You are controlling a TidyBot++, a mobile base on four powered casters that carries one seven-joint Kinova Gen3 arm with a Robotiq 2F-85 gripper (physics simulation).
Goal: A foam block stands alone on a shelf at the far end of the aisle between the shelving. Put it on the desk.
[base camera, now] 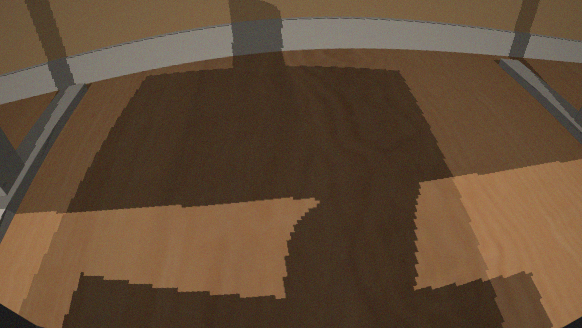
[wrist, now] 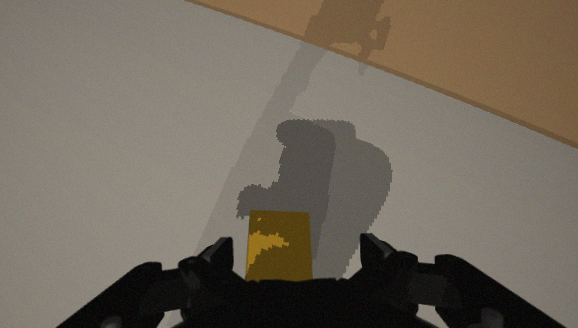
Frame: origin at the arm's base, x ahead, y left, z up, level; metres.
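Where they show: gripper, between the fingertips: [wrist: 296,249].
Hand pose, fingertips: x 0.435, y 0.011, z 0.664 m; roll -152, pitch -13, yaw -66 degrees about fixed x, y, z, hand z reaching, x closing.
Observation:
After its pixels a point has its place.
The foam block [wrist: 280,257] {z 0.599, x 0.437, y 0.012 m} is yellow and rests on a light grey flat top, which looks like the desk [wrist: 115,115] {z 0.554, x 0.510, y 0.283 m}, in the lower middle of the wrist view. My gripper [wrist: 296,249] {z 0.664, x 0.435, y 0.011 m} is open and above the block. A gap shows between the block and each fingertip, the smaller one on the left. The gripper body hides the block's near end. The block does not show in the base camera view.
A tan surface [wrist: 480,55] {z 0.629, x 0.926, y -0.198 m} lies beyond the top's edge. In the base camera view, grey metal legs [base camera: 46,135] stand at left and right over the wooden floor [base camera: 175,245] {z -0.396, x 0.321, y 0.158 m}, before a tan wall [base camera: 150,20] {z -0.264, x 0.840, y 0.358 m} with a grey baseboard [base camera: 375,35] {z -0.357, x 0.913, y -0.201 m}. Shadows of the arm fall across these surfaces.

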